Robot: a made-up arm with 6 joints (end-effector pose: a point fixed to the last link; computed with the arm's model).
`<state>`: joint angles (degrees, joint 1 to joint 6).
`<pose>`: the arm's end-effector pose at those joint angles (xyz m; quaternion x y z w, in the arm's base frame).
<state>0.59 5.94 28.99 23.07 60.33 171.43</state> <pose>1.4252 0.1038 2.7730 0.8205 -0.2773 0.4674 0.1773</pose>
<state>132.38 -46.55 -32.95 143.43 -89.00 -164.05</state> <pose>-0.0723 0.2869 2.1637 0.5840 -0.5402 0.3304 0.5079</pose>
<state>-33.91 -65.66 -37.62 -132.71 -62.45 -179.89</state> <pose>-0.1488 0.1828 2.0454 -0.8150 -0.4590 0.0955 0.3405</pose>
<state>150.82 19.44 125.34 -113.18 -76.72 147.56</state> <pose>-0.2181 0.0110 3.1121 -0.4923 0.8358 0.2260 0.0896</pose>
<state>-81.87 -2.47 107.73 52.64 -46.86 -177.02</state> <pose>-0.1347 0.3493 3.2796 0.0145 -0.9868 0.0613 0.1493</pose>
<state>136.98 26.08 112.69 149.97 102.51 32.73</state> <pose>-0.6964 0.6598 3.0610 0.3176 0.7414 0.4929 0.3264</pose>
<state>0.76 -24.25 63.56 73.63 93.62 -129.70</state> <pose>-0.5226 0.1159 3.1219 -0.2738 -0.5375 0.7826 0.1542</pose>
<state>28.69 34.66 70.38 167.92 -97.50 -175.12</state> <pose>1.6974 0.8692 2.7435 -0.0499 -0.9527 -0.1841 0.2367</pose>
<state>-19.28 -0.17 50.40 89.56 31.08 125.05</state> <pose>0.9041 -0.2475 3.1601 0.7005 -0.4318 0.2699 0.5000</pose>
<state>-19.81 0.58 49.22 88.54 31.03 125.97</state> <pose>0.9539 -0.2742 3.1353 0.7050 -0.4300 0.2576 0.5017</pose>
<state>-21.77 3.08 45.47 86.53 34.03 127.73</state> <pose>1.1056 -0.3652 3.0415 0.7192 -0.4031 0.2252 0.5192</pose>
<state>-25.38 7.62 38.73 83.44 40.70 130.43</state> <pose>1.3381 -0.5446 2.8383 0.7463 -0.3463 0.1717 0.5419</pose>
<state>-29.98 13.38 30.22 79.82 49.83 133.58</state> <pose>1.5484 -0.7859 2.5326 0.7840 -0.2736 0.1121 0.5458</pose>
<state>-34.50 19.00 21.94 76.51 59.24 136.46</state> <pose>1.6591 -1.0175 2.1997 0.8239 -0.2092 0.0647 0.5227</pose>
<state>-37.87 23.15 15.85 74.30 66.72 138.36</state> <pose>1.6819 -1.1750 1.9428 0.8547 -0.1669 0.0384 0.4901</pose>
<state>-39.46 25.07 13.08 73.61 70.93 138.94</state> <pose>1.6751 -1.2415 1.8237 0.8697 -0.1446 0.0314 0.4709</pose>
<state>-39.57 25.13 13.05 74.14 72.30 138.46</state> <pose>1.6714 -1.2433 1.8209 0.8716 -0.1334 0.0358 0.4704</pose>
